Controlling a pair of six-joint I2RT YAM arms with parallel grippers.
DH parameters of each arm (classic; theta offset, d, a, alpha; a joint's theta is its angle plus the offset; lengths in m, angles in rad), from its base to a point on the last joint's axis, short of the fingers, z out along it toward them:
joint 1: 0 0.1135 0.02 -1.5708
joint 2: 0 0 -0.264 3.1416
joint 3: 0.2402 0 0.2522 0
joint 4: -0.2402 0 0.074 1.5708
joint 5: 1.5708 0 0 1.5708
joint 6: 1.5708 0.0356 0 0
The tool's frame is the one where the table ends.
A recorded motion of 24 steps. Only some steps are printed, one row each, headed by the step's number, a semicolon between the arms.
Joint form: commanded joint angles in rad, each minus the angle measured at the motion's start. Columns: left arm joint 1, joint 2, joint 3, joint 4, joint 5, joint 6; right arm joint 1, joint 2, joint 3, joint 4, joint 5, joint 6.
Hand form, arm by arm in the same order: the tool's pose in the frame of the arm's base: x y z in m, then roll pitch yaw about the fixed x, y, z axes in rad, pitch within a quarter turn. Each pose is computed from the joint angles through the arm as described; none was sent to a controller.
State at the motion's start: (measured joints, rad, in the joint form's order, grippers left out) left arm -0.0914 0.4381 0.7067 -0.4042 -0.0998 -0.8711; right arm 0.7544 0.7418 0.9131 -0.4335 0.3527 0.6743
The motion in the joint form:
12: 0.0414 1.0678 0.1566 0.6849 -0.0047 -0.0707; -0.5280 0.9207 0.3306 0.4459 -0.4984 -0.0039
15: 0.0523 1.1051 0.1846 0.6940 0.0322 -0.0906; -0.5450 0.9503 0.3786 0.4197 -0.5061 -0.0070
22: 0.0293 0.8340 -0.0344 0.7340 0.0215 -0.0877; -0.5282 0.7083 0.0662 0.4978 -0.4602 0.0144
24: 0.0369 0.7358 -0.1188 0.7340 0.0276 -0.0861; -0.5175 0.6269 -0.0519 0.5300 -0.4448 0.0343
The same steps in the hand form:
12: 0.3370 -0.0131 0.2394 -2.0178 0.6188 -1.7804; 0.3815 0.0932 0.2884 2.1367 0.7534 2.3656
15: 0.3461 -0.0111 0.2377 -2.0095 0.5879 -1.7922; 0.3910 0.0886 0.2914 2.1450 0.7491 2.3625
22: 0.2835 -0.0148 0.2479 -1.9006 0.6074 -1.7446; 0.3248 0.0787 0.2747 2.1384 0.7508 2.3242
24: 0.2609 -0.0117 0.2437 -1.8840 0.6089 -1.7338; 0.3011 0.0761 0.2618 2.1380 0.7371 2.3127

